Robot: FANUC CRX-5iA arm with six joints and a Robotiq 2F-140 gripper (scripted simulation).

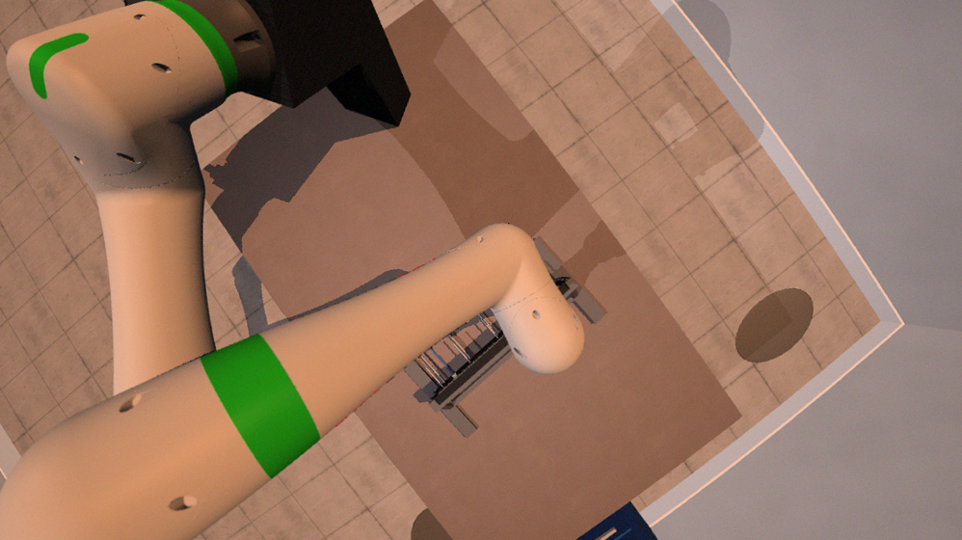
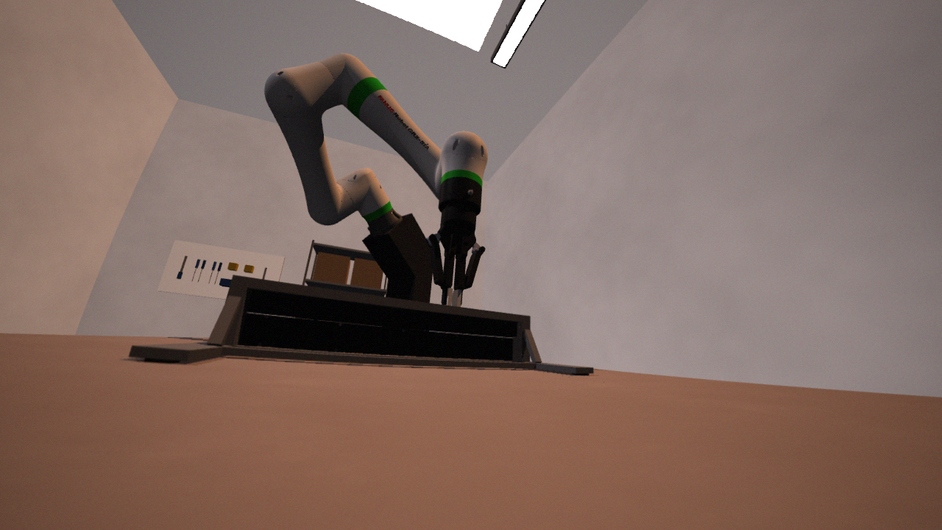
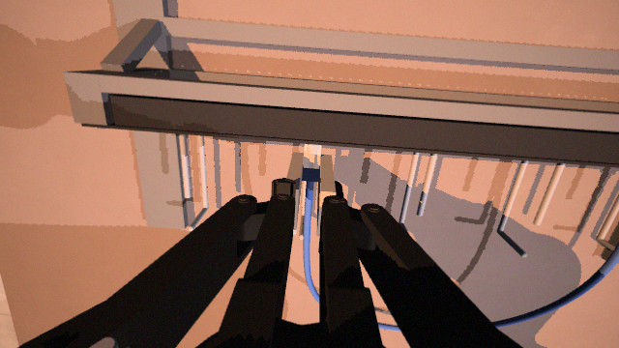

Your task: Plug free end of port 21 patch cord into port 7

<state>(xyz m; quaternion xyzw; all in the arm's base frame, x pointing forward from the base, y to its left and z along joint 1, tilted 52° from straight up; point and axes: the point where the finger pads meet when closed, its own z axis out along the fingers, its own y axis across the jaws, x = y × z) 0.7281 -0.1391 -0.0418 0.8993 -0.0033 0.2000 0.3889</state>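
The plug is 10 mm ahead of my hand and 30 mm below it.
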